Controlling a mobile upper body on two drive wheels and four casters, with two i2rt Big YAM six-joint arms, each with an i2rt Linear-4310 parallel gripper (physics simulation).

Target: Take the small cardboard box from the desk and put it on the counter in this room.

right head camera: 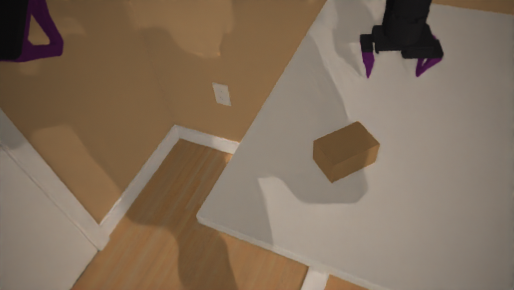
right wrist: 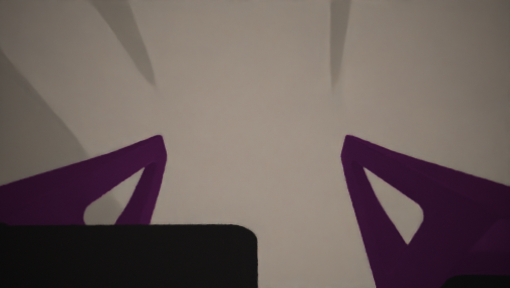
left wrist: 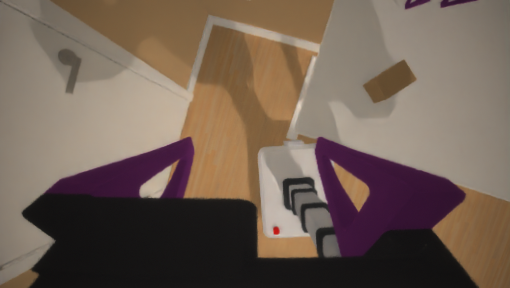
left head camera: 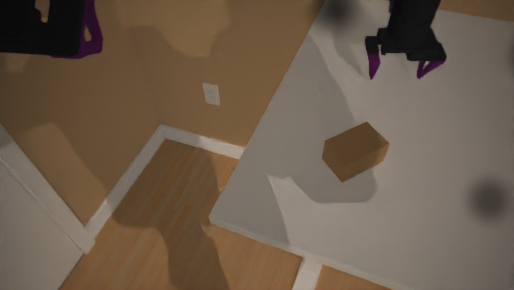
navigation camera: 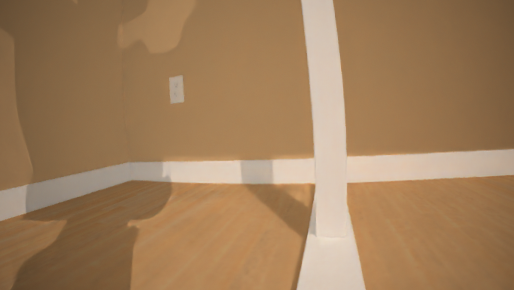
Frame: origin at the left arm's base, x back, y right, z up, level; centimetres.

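Seen in the pictures: left gripper, fingertip midpoint: (right head camera: 11, 46) (left wrist: 254, 144) (left head camera: 46, 42); right gripper, fingertip midpoint: (right head camera: 391, 75) (right wrist: 253, 145) (left wrist: 423, 6) (left head camera: 394, 77).
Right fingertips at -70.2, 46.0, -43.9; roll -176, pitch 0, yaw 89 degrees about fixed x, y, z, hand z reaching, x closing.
Observation:
A point is followed by its place in that frame, as x, y, z.
A small brown cardboard box (left head camera: 355, 150) {-48.4, 33.9, -41.0} (right head camera: 346, 150) {-48.4, 34.3, -41.0} (left wrist: 390, 81) {-49.7, 33.1, -41.0} sits on the white desk (left head camera: 430, 235) {-35.6, 44.0, -46.0} (right head camera: 420, 235) {-36.0, 44.3, -46.0} (left wrist: 460, 135) {-35.0, 55.7, -46.0}, near its left part in the head camera views. My right gripper (left head camera: 396, 75) {-70.2, 46.0, -43.9} (right head camera: 393, 74) {-70.2, 46.0, -43.9} (right wrist: 253, 145) {-70.2, 46.0, -43.9} is open and empty, above the desk and beyond the box, up and to the right of it in the head camera views. The box does not show in the right wrist view. My left gripper (left wrist: 254, 144) {-37.3, 0.1, -11.3} is open and empty, off to the left of the desk and away from the box. The counter does not show in these views.
A wall with an outlet (left head camera: 211, 94) {-128.8, -4.0, -101.0} (right head camera: 221, 94) {-128.8, -4.1, -100.7} (navigation camera: 176, 89) {-128.7, -3.9, -101.0} stands behind the desk. A white door with a dark handle (left wrist: 74, 70) {-64.2, -57.5, -48.0} is at the left. A white desk leg (navigation camera: 330, 125) {-65.7, 35.5, -120.0} stands in the navigation view. The robot's white base (left wrist: 275, 200) {4.3, 6.4, -115.0} is beside the desk.

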